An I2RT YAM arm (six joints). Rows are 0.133 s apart.
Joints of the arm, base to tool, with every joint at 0 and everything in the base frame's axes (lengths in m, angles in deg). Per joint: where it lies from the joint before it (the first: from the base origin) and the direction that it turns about. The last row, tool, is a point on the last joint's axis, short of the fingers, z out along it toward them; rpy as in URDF.
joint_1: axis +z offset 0 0 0.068
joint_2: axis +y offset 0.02 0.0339 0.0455
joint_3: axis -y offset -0.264 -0.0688 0
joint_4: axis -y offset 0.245 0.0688 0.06
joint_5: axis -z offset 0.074 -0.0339 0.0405
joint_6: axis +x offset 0.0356 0 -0.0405
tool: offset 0 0 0 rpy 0 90 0
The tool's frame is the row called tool.
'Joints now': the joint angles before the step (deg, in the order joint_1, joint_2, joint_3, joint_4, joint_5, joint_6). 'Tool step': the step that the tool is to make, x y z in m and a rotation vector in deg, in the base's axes. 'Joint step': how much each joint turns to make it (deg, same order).
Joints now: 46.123 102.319 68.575 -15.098 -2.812 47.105
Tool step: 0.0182 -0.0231 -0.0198 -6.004 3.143 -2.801
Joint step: -4.296 2.344 0.008 -4.200 0.772 -2.490
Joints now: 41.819 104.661 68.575 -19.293 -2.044 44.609
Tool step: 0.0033 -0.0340 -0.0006 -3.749 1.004 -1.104
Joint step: -4.336 -3.077 -3.171 -3.210 0.126 -3.935
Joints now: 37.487 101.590 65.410 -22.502 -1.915 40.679
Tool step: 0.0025 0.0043 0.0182 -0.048 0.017 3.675
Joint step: 0.119 -0.373 3.986 -4.553 -1.820 -3.059
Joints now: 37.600 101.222 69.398 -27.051 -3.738 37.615
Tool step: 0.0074 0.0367 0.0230 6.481 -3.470 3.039
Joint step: 3.357 2.909 7.237 2.618 -2.142 1.864
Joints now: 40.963 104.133 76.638 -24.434 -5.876 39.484
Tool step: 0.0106 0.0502 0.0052 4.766 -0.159 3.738
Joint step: 3.839 7.871 10.623 0.890 -2.532 2.263
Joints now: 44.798 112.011 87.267 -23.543 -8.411 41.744
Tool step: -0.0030 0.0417 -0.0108 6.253 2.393 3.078
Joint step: 3.585 5.924 4.880 4.778 -4.027 4.599
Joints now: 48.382 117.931 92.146 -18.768 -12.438 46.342
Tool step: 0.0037 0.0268 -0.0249 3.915 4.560 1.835
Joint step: 1.443 6.305 3.548 3.791 -4.463 4.182
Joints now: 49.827 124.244 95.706 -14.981 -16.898 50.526
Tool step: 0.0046 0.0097 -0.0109 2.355 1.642 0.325
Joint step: 0.179 2.797 1.492 2.675 -1.993 2.032
